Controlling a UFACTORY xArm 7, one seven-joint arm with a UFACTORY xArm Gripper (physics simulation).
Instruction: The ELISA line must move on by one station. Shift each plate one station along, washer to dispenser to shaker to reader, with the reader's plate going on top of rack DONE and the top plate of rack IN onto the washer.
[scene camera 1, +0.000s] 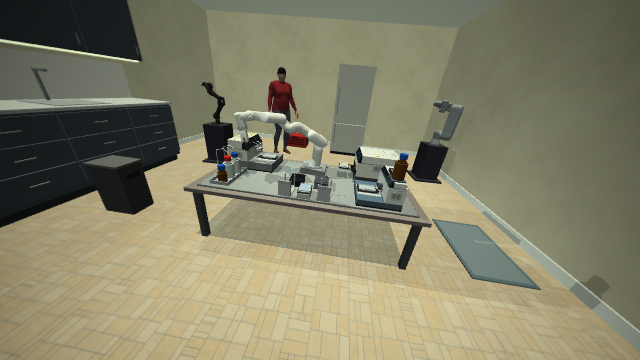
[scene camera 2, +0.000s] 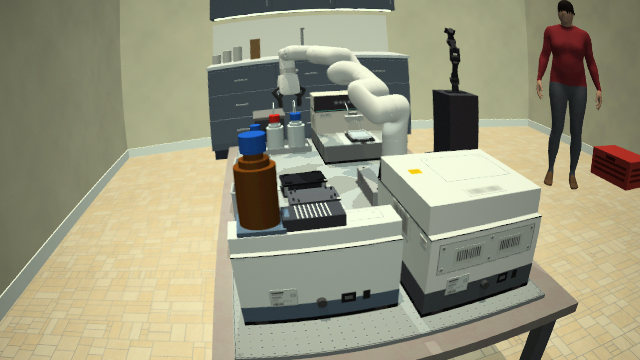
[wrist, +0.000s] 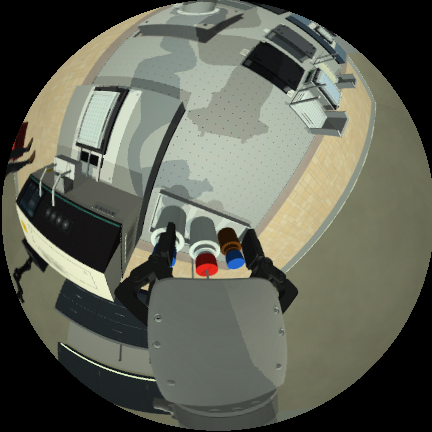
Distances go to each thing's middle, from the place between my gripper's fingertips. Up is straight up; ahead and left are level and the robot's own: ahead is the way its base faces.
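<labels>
From my hand, you'd find the large brown bottle (scene camera 2: 255, 178) 260 mm ahead and 1190 mm to the left, and it's 80 mm above. The white plate (wrist: 96, 114) is 90 mm to the left of my hand and 300 mm behind it, sitting 140 mm below.
</labels>
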